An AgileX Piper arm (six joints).
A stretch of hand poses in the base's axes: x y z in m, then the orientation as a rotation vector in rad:
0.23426 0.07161 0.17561 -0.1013 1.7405 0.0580
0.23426 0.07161 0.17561 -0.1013 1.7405 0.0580
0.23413 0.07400 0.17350 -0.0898 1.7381 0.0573
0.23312 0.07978 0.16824 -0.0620 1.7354 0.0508
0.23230 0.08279 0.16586 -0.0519 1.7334 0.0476
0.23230 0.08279 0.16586 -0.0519 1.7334 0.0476
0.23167 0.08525 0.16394 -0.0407 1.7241 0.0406
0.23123 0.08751 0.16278 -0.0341 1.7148 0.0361
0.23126 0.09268 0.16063 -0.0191 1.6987 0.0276
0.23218 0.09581 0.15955 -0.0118 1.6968 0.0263
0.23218 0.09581 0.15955 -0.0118 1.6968 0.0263
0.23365 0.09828 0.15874 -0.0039 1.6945 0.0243
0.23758 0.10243 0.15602 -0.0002 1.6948 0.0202
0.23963 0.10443 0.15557 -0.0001 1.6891 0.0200
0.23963 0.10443 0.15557 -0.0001 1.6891 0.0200
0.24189 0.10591 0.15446 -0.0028 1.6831 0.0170
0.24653 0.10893 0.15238 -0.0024 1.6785 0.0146
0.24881 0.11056 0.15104 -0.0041 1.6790 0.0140
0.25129 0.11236 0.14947 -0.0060 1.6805 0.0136
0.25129 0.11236 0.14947 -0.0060 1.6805 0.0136
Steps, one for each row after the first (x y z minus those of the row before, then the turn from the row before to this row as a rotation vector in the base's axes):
0.00000 0.00000 0.00000 0.0000 0.0000 0.0000
-0.00013 0.00239 -0.00211 0.0062 -0.0024 -0.0081
-0.00101 0.00578 -0.00526 0.0115 -0.0029 -0.0223
-0.00082 0.00301 -0.00238 0.0037 -0.0021 -0.0086
0.00000 0.00000 0.00000 0.0000 0.0000 0.0000
-0.00063 0.00246 -0.00192 0.0020 -0.0094 -0.0114
-0.00044 0.00226 -0.00116 0.0010 -0.0094 -0.0069
0.00003 0.00517 -0.00215 0.0034 -0.0162 -0.0149
0.00092 0.00313 -0.00108 0.0034 -0.0019 -0.0056
0.00000 0.00000 0.00000 0.0000 0.0000 0.0000
0.00147 0.00247 -0.00081 0.0033 -0.0023 -0.0064
0.00393 0.00415 -0.00272 -0.0006 0.0003 -0.0049
0.00205 0.00200 -0.00045 0.0000 -0.0057 -0.0002
0.00000 0.00000 0.00000 0.0000 0.0000 0.0000
0.00226 0.00148 -0.00111 -0.0035 -0.0060 0.0000
0.00464 0.00302 -0.00208 -0.0013 -0.0046 -0.0017
0.00228 0.00163 -0.00134 -0.0014 0.0005 0.0008
0.00248 0.00180 -0.00157 -0.0014 0.0015 0.0010
0.00000 0.00000 0.00000 0.0000 0.0000 0.0000

